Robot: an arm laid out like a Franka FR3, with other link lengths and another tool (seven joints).
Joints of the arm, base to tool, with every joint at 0 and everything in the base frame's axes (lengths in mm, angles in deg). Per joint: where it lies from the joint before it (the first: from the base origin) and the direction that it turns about. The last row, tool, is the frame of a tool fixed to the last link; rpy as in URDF.
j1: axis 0 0 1 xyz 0 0 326.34
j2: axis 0 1 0 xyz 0 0 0
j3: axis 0 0 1 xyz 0 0 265.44
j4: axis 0 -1 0 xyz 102.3 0 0
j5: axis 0 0 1 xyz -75.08 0 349.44
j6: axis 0 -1 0 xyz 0 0 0
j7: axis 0 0 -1 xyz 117.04 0 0
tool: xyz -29 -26 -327.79 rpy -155.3 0 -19.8
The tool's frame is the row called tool.
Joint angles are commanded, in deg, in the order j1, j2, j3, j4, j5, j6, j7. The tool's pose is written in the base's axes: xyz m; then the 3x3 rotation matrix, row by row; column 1 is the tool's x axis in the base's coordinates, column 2 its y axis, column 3 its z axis. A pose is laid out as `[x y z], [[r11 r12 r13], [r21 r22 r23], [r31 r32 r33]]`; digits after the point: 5 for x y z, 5 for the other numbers.
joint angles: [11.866, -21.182, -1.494, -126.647, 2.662, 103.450, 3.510]
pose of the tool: [0.42556 0.06886 0.25845], [[0.97120 -0.23122 0.05755], [-0.23204 -0.86290 0.44896], [-0.05415 -0.44938 -0.89170]]
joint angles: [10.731, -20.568, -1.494, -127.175, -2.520, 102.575, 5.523]
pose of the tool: [0.42182 0.03322 0.25075], [[0.96280 -0.26519 0.05181], [-0.26561 -0.89362 0.36180], [-0.04965 -0.36211 -0.93081]]
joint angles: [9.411, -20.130, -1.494, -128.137, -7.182, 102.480, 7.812]
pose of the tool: [0.41873 -0.00030 0.24399], [[0.95135 -0.30329 0.05434], [-0.30605 -0.90972 0.28062], [-0.03568 -0.28360 -0.95828]]
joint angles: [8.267, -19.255, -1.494, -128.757, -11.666, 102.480, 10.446]
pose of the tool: [0.41669 -0.03066 0.23822], [[0.93811 -0.34183 0.05571], [-0.34591 -0.91674 0.19986], [-0.01724 -0.20676 -0.97824]]
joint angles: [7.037, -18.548, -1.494, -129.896, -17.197, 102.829, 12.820]
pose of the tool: [0.41426 -0.06610 0.23361], [[0.92871 -0.36686 0.05397], [-0.37061 -0.92305 0.10313], [0.01198 -0.11578 -0.99320]]
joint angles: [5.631, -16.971, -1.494, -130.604, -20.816, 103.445, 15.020]
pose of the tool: [0.41182 -0.09224 0.22428], [[0.91613 -0.39842 0.04423], [-0.40005 -0.91573 0.03730], [0.02564 -0.05187 -0.99832]]
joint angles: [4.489, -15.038, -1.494, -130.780, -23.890, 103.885, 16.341]
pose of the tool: [0.41078 -0.11385 0.21568], [[0.91011 -0.41351 0.02661], [-0.41320 -0.91049 -0.01653], [0.03106 0.00405 -0.99951]]
